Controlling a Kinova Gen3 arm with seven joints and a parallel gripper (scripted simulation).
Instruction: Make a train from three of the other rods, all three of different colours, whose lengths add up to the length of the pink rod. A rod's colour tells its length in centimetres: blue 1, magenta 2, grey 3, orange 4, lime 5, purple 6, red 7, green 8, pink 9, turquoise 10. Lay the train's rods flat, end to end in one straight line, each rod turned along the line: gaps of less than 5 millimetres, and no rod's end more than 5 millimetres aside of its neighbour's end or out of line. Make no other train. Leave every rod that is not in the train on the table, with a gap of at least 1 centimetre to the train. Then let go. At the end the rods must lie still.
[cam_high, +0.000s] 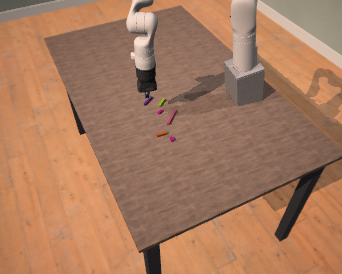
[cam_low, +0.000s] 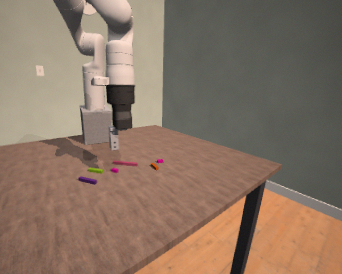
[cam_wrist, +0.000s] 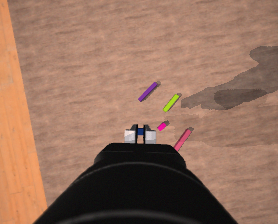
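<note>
The pink rod lies 80 mm behind my hand, 70 mm to the left of it and 110 mm below it. Round my hand: purple rod (40 mm behind, 80 mm to the right, 110 mm below); blue rod (10 mm below); lime rod (90 mm behind, 40 mm to the right, 110 mm below).
</note>
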